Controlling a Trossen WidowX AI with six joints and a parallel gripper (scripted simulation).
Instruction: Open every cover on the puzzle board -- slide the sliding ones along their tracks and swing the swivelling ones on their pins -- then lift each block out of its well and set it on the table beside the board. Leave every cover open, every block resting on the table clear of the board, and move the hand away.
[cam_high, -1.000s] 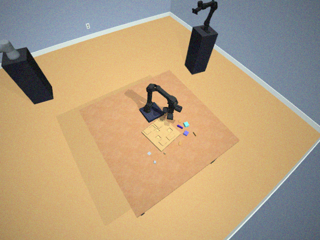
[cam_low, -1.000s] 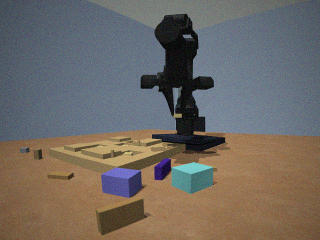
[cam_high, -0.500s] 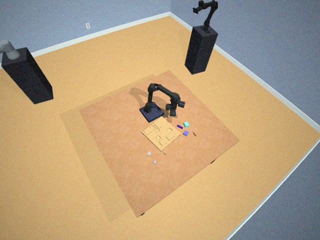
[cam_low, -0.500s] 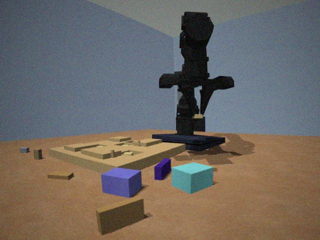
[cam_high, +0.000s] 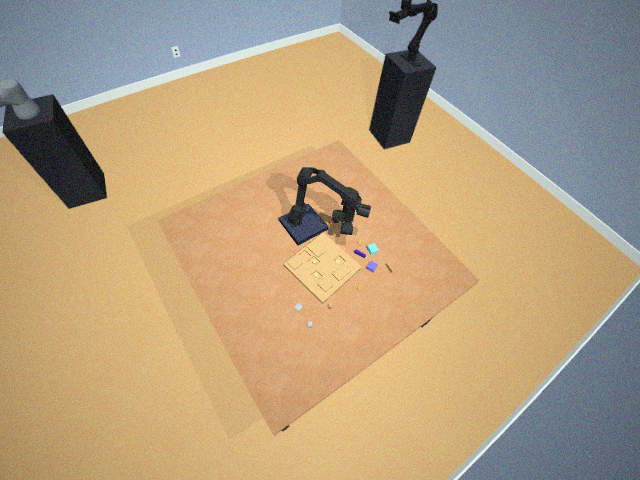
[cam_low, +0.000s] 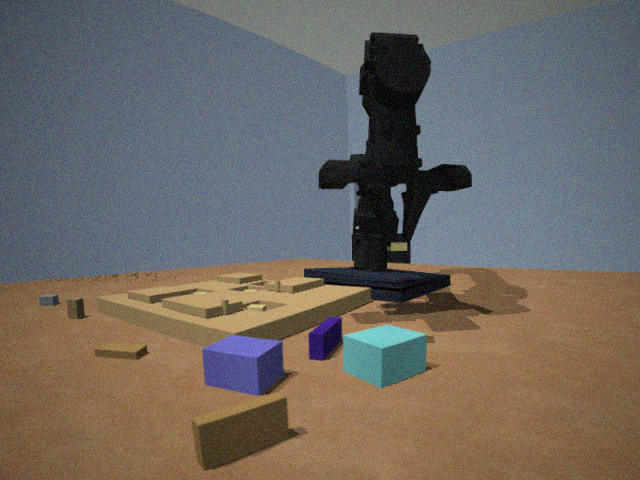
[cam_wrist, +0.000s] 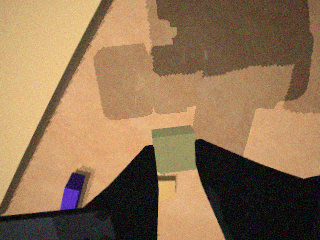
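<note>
Right now the tan puzzle board is 140 mm ahead of my gripper tip, 210 mm to the right of it and 70 mm below it. Also, from my gripper tip: small grey block: 400 mm ahead, 380 mm to the right, 80 mm below; dark purple block: 140 mm ahead, 30 mm to the left, 80 mm below; cyan block: 140 mm ahead, 110 mm to the left, 80 mm below.
</note>
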